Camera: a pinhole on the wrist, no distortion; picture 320 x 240 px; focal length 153.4 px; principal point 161.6 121.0 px. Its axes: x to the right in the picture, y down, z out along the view. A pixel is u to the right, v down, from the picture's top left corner.
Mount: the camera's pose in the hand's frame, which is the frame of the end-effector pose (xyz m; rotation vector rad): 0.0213 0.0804 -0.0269 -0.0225 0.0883 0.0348
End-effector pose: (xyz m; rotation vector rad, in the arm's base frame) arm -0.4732 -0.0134 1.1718 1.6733 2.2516 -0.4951
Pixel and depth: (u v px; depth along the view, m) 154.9 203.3 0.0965
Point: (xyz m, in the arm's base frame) -0.3491 0.0126 1.0868
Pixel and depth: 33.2 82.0 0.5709
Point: -0.4083 -0.6313 0.8220
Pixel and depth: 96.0 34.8 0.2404
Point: -0.5014 -0.1730 0.9990
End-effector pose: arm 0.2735 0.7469 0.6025 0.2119 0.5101 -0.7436
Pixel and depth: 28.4 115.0 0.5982
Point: 0.2615 0.8263 1.3580
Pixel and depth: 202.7 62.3 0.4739
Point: 0.4969 0.4124 0.8769
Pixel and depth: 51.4 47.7 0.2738
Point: 0.2456 0.7012 0.9052
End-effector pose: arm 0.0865 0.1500 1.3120 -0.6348 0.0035 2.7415
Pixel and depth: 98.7 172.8 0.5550
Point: -0.0926 -0.1192 1.8510
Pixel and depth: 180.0 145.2 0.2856
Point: -0.1306 0.0673 1.4973
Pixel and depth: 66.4 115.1 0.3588
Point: 0.0582 0.0595 1.6951
